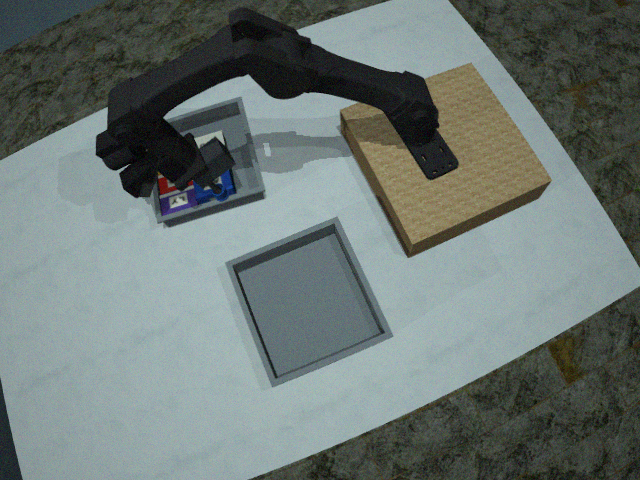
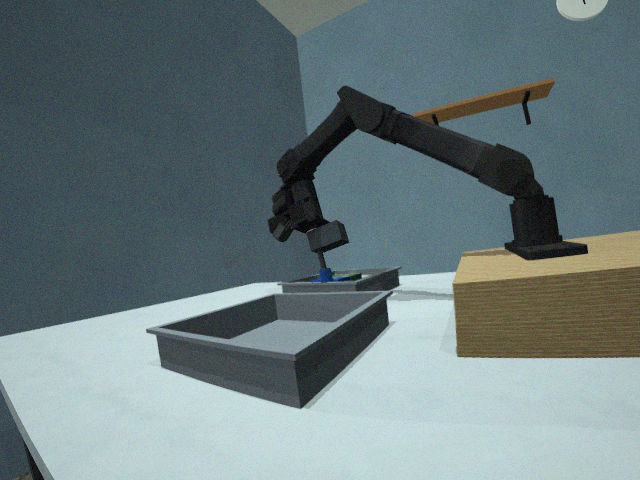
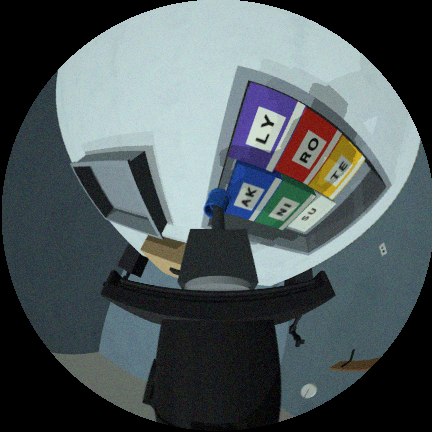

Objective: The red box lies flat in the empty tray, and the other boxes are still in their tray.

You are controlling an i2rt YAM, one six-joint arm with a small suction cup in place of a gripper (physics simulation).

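Pixels of known places: hand, its tool point: (image 1: 225, 196) (image 2: 328, 284) (image 3: 217, 195); arm's base, origin of its link: (image 1: 418, 134) (image 2: 537, 250).
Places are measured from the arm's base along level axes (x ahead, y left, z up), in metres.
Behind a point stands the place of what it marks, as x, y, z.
Note:
The red box (image 1: 165, 184) {0.497, -0.163, -0.047} (image 3: 320, 127) {0.501, -0.164, -0.047}, marked RO, lies flat in the filled grey tray (image 1: 242, 200) {0.363, -0.057, -0.062} (image 2: 379, 279) {0.302, -0.159, -0.047} (image 3: 235, 107) {0.498, -0.080, -0.033}, between the purple box (image 1: 168, 207) {0.505, -0.103, -0.039} (image 3: 250, 100) {0.506, -0.091, -0.039} and the yellow box (image 3: 350, 150) {0.494, -0.214, -0.047}. Beside this row lie the blue box (image 3: 240, 175) {0.432, -0.093, -0.030}, the green box (image 3: 295, 192) {0.425, -0.160, -0.031} and the white box (image 1: 217, 135) {0.355, -0.217, -0.042} (image 3: 322, 206) {0.406, -0.221, -0.043}. My blue suction cup (image 1: 222, 193) (image 2: 325, 274) (image 3: 217, 201) is off and carries nothing. It is by the blue box's outer end; whether they touch is unclear. The other tray (image 1: 310, 304) {0.329, 0.191, -0.080} (image 2: 289, 333) {0.357, 0.143, -0.079} (image 3: 122, 187) {0.339, 0.182, -0.080} is empty.
The arm's base stands on a wooden block (image 1: 480, 139) {-0.108, 0.066, 0.000} (image 2: 542, 310) {0.045, 0.196, -0.038} (image 3: 167, 257) {0.119, 0.082, -0.013}. The empty tray stands apart from the block and the filled tray; its raised walls show. An orange shelf (image 2: 485, 103) hangs on the wall behind the arm.

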